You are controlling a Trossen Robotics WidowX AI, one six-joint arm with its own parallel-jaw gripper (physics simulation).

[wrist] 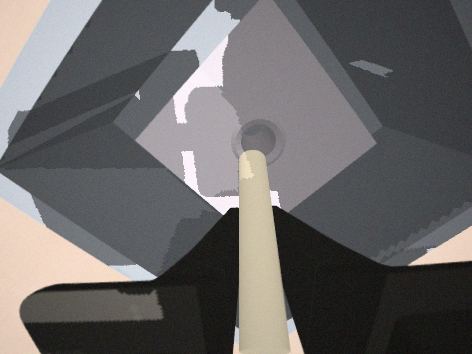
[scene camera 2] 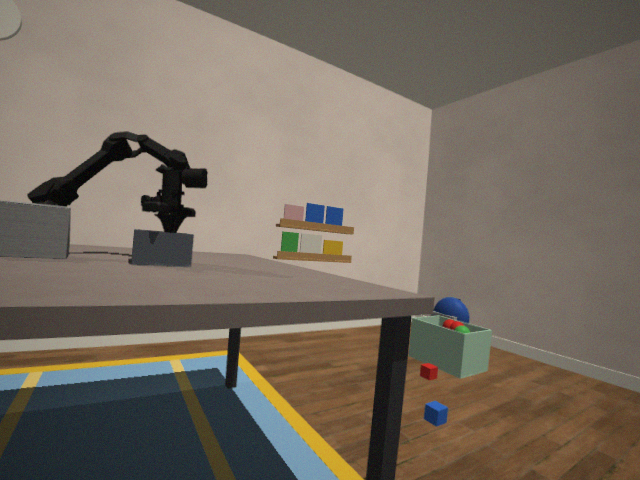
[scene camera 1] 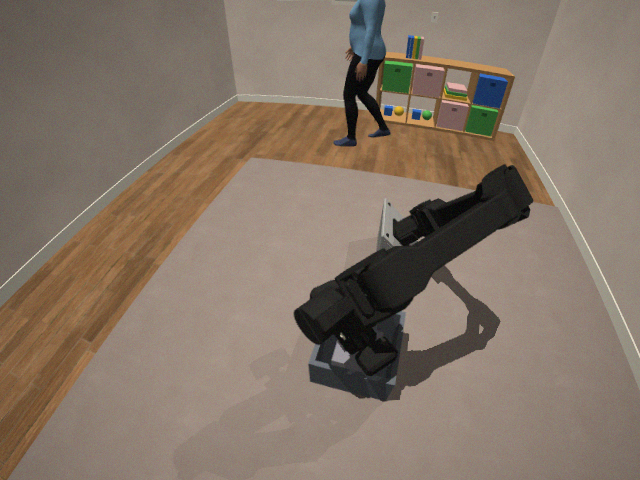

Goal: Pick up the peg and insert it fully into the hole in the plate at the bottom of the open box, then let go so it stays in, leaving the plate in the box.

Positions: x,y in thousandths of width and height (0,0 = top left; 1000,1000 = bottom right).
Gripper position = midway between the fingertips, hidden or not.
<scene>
In view: my gripper (scene camera 1: 540,722), a grey box (scene camera 1: 593,805) and a grey plate (wrist: 558,208).
The grey box is seen too in the wrist view (wrist: 183,244) and in scene camera 2 (scene camera 2: 243,518). My gripper shows as well in the wrist view (wrist: 537,609) and in scene camera 2 (scene camera 2: 265,497). Scene camera 2 misses the grey plate, which is hidden by the grey box.
</scene>
